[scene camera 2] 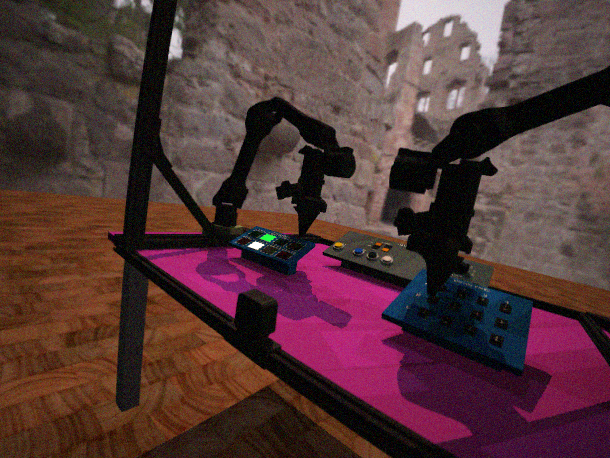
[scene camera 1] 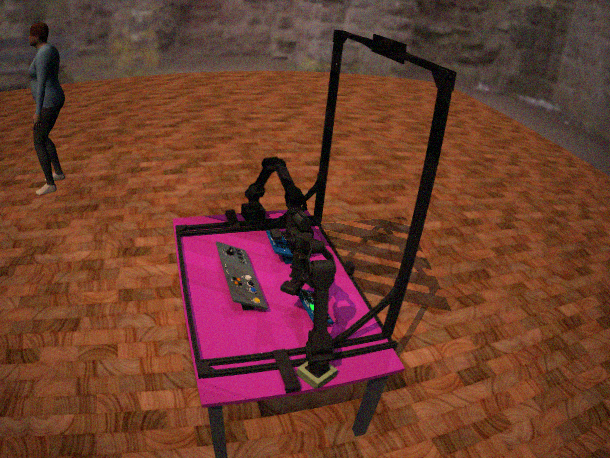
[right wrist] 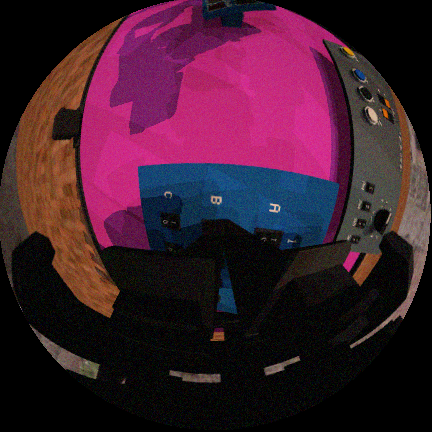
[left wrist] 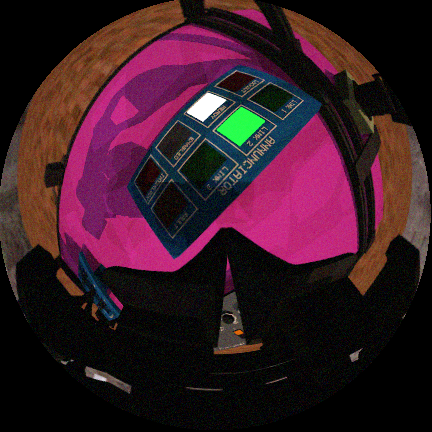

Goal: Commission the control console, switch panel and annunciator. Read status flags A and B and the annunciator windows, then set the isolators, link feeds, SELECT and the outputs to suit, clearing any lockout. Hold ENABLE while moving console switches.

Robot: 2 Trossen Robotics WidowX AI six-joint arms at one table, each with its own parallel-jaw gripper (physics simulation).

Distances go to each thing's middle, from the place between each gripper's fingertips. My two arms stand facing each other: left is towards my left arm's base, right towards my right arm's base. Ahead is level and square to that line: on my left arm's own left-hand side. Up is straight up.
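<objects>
With the LINK 2 window [left wrist: 237, 127] as my reference, I find my left hand 50 mm past it, 60 mm to the right of it and 20 mm above it. Going by its middle, the LINK 2 window is nearer to my left hand than to my right gripper.
My right gripper is 20 mm short of the LINK 2 window, and it is 410 mm to the right of that window.
</objects>
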